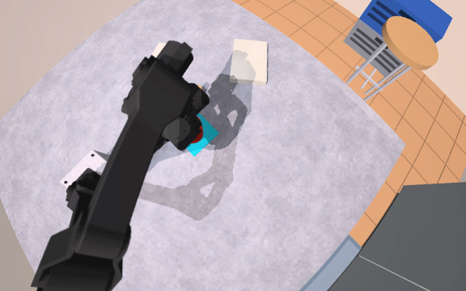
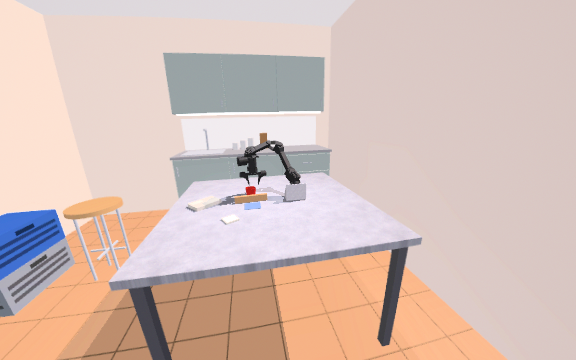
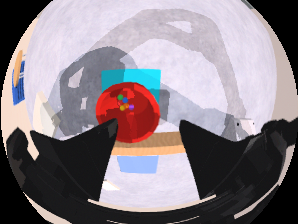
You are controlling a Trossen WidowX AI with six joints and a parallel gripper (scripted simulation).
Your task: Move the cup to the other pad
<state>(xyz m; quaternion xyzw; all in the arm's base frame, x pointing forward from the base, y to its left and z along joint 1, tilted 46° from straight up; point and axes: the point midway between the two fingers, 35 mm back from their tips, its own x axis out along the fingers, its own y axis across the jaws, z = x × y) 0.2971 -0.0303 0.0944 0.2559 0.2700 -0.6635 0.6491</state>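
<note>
Right now the red cup is 50 mm below my gripper tip and 30 mm ahead of it. Round my gripper tip: orange-brown block 80 mm to the left, 80 mm below, 30 mm ahead; then cream block 340 mm ahead, 80 mm below, 70 mm to the left; then cyan pad 100 mm below, 30 mm ahead.
</note>
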